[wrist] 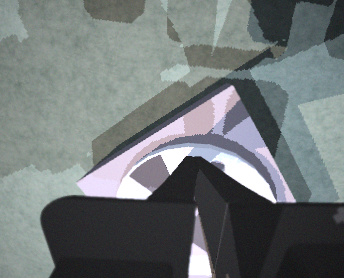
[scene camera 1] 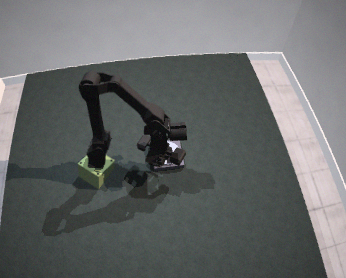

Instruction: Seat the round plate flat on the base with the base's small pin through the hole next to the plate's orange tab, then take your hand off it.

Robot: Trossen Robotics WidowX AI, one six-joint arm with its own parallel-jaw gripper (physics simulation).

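Pixels of known places: gripper, between the fingertips: [wrist: 192, 163]; arm's base, origin of its link: [scene camera 1: 96, 161].
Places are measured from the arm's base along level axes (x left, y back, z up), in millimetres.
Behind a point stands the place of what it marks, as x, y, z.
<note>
The square lilac base [scene camera 1: 180, 164] {2, -341, -37} [wrist: 107, 172] {3, -328, -36} lies on the dark floor below my gripper. In the wrist view a white round plate [wrist: 250, 174] {36, -243, -30} lies inside the base's round recess, with the recess wall curving around its far side. A small dark round spot shows on the plate, just right of the fingertips. The orange tab and the small pin do not show; the fingers hide the plate's near part. Whether the plate is fully flat I cannot tell. My gripper [scene camera 1: 160, 162] {17, -270, -30} [wrist: 192, 163] {17, -270, -30} is shut and empty, with its fingertips over the plate, touching or close above it.
The arm stands on a yellow-green block [scene camera 1: 101, 178] {-66, -24, -16} to the left of the base. Shadows of the arm fall across the dark green mat [scene camera 1: 225, 225] {-257, -505, -61} and the lilac base. Pale tiled strips [scene camera 1: 280, 105] run beyond the mat's sides, with grey walls behind.
</note>
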